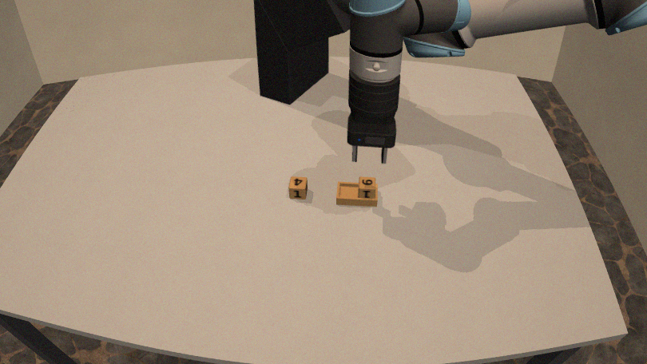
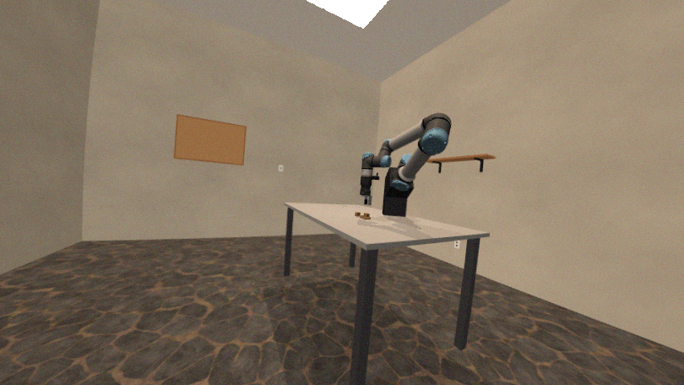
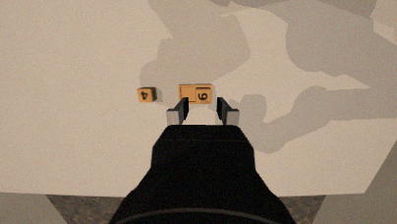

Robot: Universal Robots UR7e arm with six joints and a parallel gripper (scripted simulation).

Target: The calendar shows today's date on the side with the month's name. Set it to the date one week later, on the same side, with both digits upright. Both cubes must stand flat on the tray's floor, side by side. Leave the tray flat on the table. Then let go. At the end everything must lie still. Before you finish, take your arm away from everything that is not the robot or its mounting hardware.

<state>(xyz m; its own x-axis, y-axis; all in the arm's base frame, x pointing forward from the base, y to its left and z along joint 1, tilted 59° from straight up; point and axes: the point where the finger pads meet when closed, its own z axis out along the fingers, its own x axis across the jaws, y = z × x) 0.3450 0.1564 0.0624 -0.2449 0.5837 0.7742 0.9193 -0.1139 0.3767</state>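
Now: the cube 90 mm below my hand. Round my hand: orange tray: 20 mm to the right, 110 mm below.
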